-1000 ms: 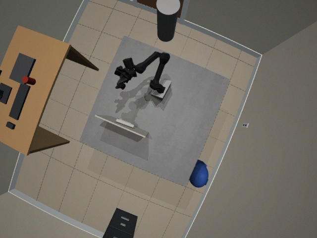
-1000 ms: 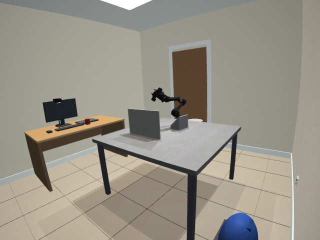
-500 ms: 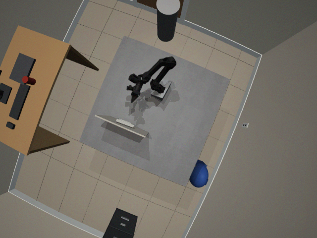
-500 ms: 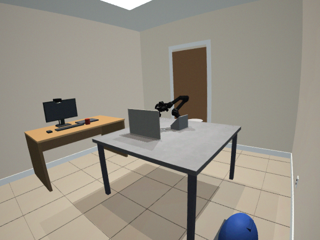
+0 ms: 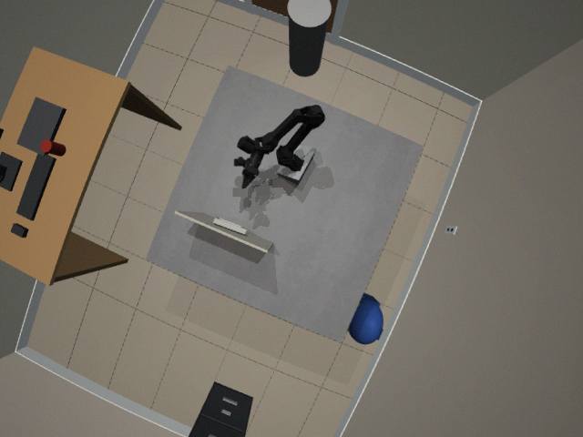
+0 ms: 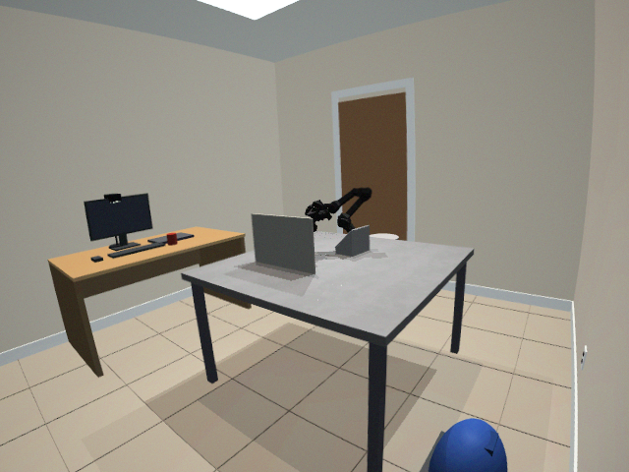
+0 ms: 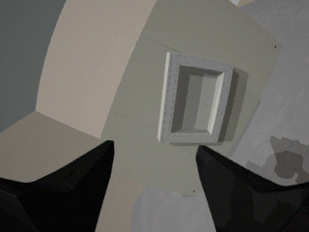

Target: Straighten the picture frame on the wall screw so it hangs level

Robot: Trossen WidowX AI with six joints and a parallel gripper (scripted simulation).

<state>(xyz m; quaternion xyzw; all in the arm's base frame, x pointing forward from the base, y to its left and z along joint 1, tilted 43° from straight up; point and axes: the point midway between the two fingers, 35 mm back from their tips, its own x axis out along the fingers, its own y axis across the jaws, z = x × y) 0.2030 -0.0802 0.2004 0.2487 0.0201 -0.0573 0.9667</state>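
My gripper tip is now 210 mm short of the pale picture frame, 20 mm to the left of it and 90 mm above it. Also, from my gripper tip: wall panel: 220 mm ahead, 10 mm to the right, 100 mm below.
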